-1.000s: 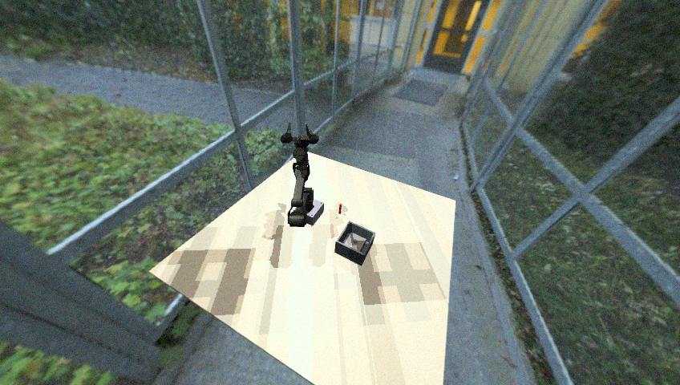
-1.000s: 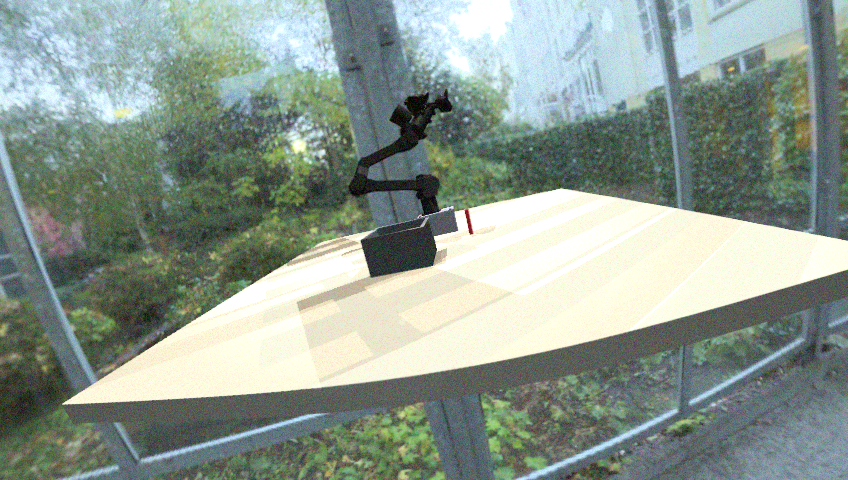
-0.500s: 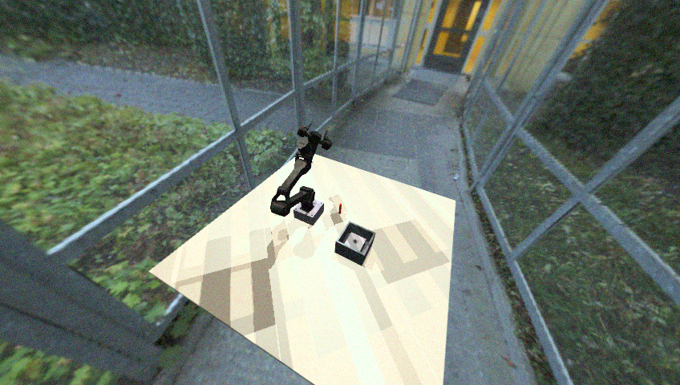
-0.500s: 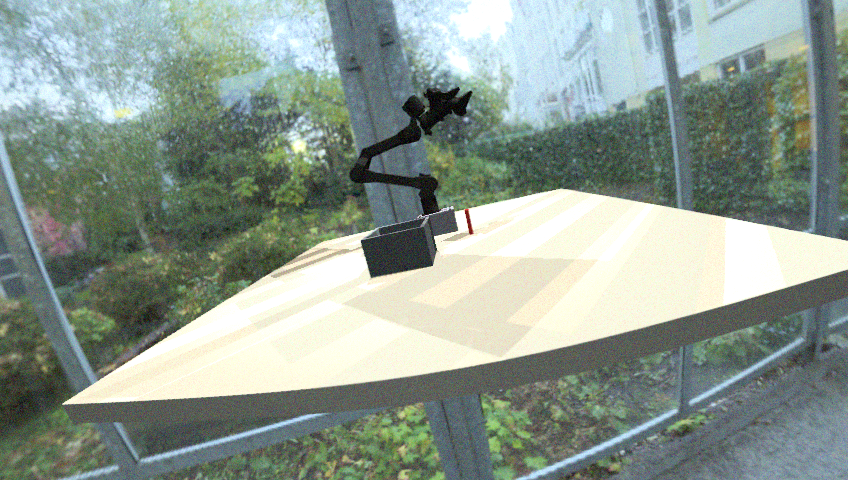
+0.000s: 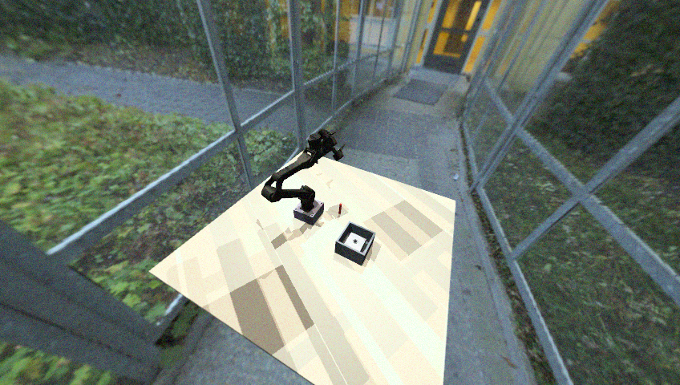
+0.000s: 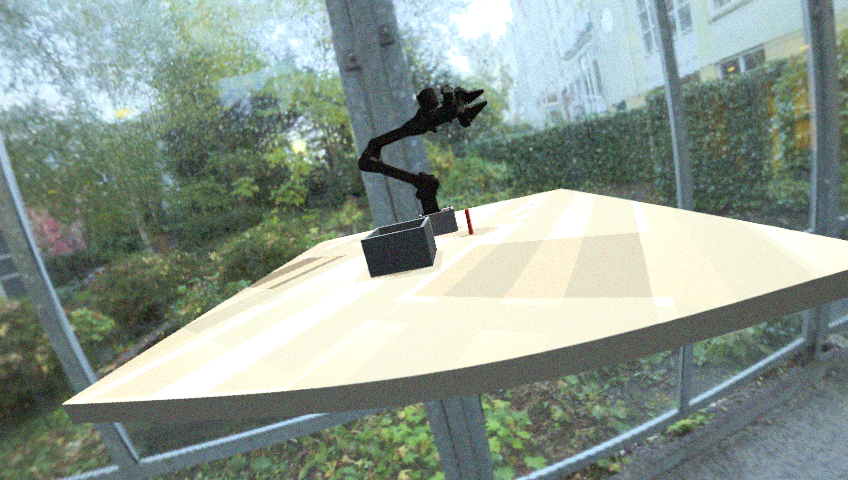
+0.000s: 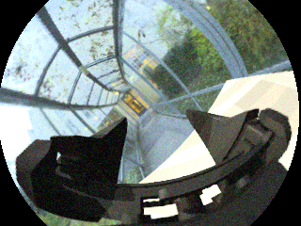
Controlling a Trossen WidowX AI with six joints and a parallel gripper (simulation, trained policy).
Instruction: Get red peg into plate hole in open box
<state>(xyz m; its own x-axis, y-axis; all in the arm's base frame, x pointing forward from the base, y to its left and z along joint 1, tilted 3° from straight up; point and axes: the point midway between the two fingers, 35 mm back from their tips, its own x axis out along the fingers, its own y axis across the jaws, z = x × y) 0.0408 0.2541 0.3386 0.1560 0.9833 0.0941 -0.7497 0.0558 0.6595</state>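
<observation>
Right now my gripper tip is 120 mm short of the red peg, 140 mm to the left of it and 390 mm above it. The rest, counted from my gripper tip: pale plate 320 mm ahead, 310 mm to the right, 380 mm below; then dark box 320 mm ahead, 310 mm to the right, 400 mm below.
</observation>
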